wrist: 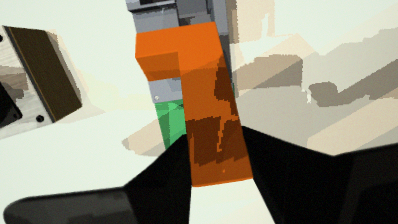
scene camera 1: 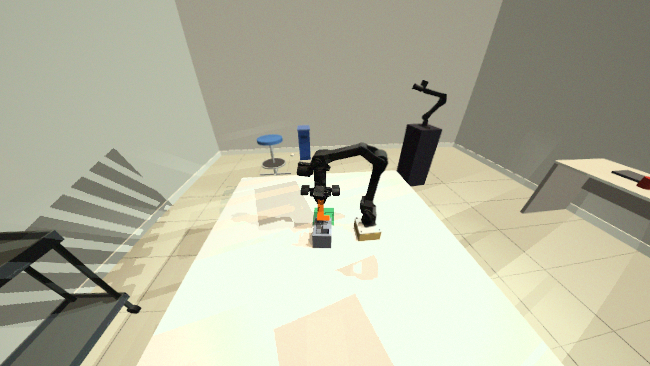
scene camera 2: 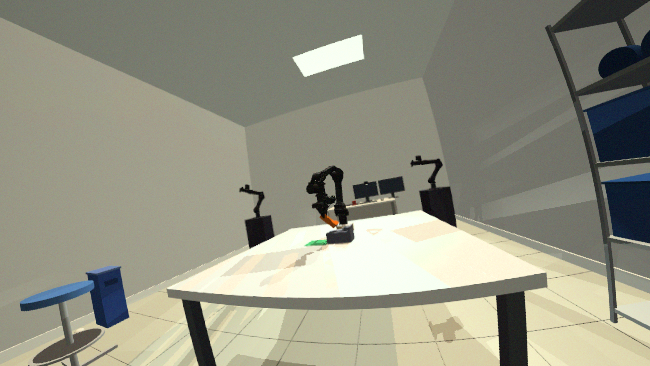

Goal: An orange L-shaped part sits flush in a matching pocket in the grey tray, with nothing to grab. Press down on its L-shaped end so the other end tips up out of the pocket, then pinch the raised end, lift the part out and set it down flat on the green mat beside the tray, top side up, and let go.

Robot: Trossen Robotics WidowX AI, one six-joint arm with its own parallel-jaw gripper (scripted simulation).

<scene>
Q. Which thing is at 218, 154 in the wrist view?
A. An orange L-shaped part.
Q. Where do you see a green mat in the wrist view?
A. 170, 114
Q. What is the gripper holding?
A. An orange L-shaped part.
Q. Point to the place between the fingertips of the gripper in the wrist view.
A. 213, 137
</scene>
